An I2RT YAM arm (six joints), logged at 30 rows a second.
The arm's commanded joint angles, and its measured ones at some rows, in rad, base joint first. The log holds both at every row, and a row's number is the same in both.
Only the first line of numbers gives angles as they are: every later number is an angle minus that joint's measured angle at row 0.
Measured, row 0:
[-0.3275 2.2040 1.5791 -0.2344 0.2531 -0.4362]
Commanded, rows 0 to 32:
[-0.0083 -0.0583 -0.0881 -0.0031 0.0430 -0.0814]
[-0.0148 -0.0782 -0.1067 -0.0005 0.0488 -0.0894]
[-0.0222 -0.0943 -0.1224 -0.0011 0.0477 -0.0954]
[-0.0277 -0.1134 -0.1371 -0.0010 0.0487 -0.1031]
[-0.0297 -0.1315 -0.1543 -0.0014 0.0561 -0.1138]
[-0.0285 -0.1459 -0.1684 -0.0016 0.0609 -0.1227]
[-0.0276 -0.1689 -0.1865 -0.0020 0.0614 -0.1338]
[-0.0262 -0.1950 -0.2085 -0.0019 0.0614 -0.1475]
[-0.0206 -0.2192 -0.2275 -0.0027 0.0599 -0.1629]
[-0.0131 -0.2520 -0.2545 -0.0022 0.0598 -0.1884]
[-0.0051 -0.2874 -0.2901 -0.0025 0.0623 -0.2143]
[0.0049 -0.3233 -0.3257 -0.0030 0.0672 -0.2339]
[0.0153 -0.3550 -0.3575 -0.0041 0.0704 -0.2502]
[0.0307 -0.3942 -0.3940 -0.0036 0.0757 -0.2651]
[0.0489 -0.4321 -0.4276 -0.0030 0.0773 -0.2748]
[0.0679 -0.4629 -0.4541 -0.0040 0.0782 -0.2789]
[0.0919 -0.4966 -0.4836 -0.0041 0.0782 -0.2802]
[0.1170 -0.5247 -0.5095 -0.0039 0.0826 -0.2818]
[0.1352 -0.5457 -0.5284 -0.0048 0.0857 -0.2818]
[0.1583 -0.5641 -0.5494 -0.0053 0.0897 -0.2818]
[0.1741 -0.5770 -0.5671 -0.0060 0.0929 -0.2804]
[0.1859 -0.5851 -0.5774 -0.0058 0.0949 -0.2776]
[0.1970 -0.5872 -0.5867 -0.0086 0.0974 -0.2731]
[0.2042 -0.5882 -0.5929 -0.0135 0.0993 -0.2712]
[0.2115 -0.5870 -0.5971 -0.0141 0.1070 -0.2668]
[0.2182 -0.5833 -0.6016 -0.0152 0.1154 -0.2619]
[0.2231 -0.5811 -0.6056 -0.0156 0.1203 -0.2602]
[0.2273 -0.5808 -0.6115 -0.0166 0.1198 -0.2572]
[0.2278 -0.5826 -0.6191 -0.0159 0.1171 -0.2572]
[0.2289 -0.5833 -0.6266 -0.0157 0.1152 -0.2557]
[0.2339 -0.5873 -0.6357 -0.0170 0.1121 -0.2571]
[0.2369 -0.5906 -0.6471 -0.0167 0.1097 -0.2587]
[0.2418 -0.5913 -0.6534 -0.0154 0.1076 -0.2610]
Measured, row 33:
[0.2266 -0.5780 -0.6275 0.0004 0.0980 -0.2674]
